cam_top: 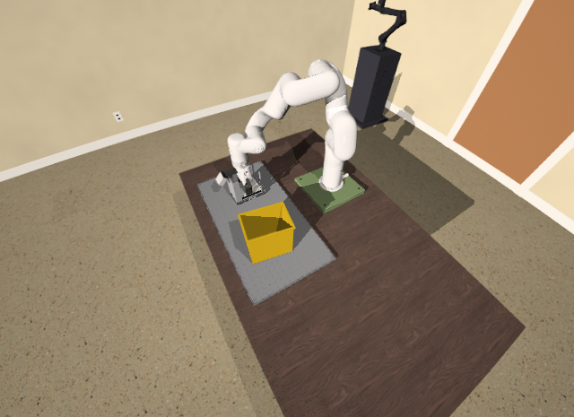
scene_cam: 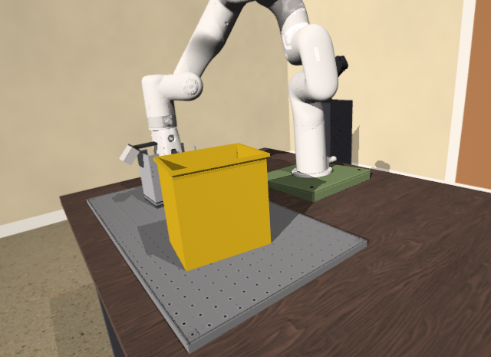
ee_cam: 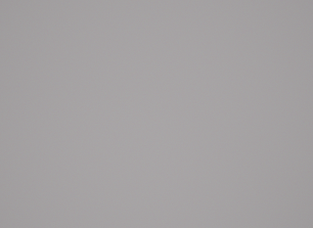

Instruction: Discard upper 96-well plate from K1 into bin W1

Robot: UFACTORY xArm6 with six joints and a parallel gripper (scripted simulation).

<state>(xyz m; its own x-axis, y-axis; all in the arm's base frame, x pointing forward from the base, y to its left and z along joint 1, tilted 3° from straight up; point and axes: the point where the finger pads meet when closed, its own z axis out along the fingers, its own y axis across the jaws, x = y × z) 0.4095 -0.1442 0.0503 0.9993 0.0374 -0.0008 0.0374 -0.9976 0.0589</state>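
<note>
Right now my hand is 1 cm above the white 96-well plate. Also, from my hand: yellow plastics bin W1 (3 cm ahead, 32 cm to the left, 4 cm above).
</note>
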